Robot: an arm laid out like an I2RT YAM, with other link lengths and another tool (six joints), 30 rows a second.
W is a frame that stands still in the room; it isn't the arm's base.
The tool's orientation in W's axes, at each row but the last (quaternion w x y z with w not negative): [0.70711, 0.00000, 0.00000, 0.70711]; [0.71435, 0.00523, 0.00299, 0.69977]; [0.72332, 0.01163, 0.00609, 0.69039]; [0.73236, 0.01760, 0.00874, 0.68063]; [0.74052, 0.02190, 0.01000, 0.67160]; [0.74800, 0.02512, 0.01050, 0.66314]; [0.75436, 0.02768, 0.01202, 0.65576]
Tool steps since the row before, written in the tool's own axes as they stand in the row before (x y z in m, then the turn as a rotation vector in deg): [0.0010, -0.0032, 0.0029, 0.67, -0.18, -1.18]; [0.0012, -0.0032, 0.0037, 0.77, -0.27, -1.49]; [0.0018, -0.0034, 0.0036, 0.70, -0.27, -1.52]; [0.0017, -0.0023, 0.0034, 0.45, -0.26, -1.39]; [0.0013, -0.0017, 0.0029, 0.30, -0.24, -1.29]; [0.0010, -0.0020, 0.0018, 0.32, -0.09, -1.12]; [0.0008, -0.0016, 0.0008, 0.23, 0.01, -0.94]
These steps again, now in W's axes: [0.0032, 0.0010, 0.0029, 0.18, 0.67, -1.18]; [0.0033, 0.0011, 0.0037, 0.27, 0.77, -1.49]; [0.0036, 0.0016, 0.0035, 0.26, 0.70, -1.52]; [0.0025, 0.0015, 0.0033, 0.24, 0.45, -1.39]; [0.0019, 0.0011, 0.0028, 0.21, 0.30, -1.30]; [0.0022, 0.0007, 0.0017, 0.07, 0.33, -1.12]; [0.0017, 0.0005, 0.0007, -0.03, 0.25, -0.93]
